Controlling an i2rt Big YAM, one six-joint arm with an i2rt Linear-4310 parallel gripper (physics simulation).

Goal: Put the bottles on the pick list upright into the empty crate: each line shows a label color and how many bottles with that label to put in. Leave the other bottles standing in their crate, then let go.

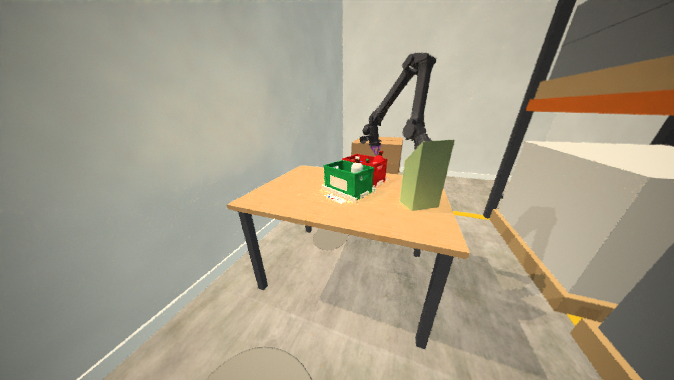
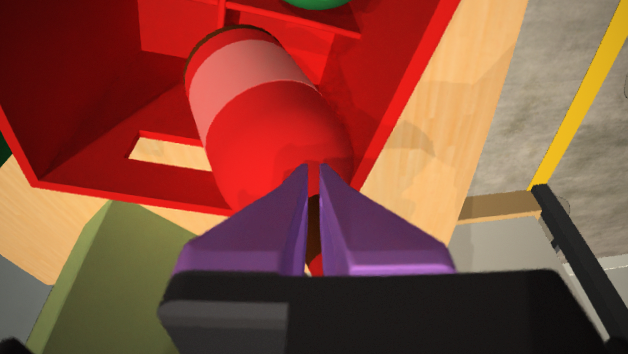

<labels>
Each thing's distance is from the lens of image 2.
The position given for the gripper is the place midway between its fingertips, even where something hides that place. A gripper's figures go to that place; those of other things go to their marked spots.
gripper [image 2: 313, 176]: 13 cm
red bottle [image 2: 259, 116]: 14 cm
</labels>
